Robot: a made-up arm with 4 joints.
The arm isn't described. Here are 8 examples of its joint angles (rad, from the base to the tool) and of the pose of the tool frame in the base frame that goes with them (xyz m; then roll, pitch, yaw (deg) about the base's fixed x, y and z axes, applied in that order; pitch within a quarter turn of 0, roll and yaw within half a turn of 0).
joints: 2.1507 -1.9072 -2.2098 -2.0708
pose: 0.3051 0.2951 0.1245 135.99 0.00 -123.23
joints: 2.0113 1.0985 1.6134 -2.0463
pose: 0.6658 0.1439 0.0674 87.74 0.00 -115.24
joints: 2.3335 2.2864 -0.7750 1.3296
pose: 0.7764 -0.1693 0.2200 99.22 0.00 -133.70
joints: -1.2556 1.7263 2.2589 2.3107
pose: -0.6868 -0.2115 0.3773 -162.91 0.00 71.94
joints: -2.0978 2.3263 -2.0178 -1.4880
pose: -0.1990 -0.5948 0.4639 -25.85 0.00 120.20
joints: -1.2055 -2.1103 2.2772 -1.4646
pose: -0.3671 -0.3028 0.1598 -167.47 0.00 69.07
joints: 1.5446 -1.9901 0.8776 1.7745
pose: 0.2761 0.4214 0.1138 94.02 0.00 -88.50
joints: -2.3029 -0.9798 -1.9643 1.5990
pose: 0.2686 -0.3153 -0.0850 -35.21 0.00 131.95
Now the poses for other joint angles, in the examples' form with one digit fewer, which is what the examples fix.
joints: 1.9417 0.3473 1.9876 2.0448
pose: 0.735 0.158 0.035 148.9 0.0 -111.3
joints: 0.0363 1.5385 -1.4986 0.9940
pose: -0.385 0.811 0.083 117.1 0.0 -2.1
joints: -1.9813 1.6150 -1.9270 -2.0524
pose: -0.410 -0.630 0.268 -39.5 0.0 113.5
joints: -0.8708 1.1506 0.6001 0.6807
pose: -0.566 -0.064 0.035 -7.5 0.0 49.9
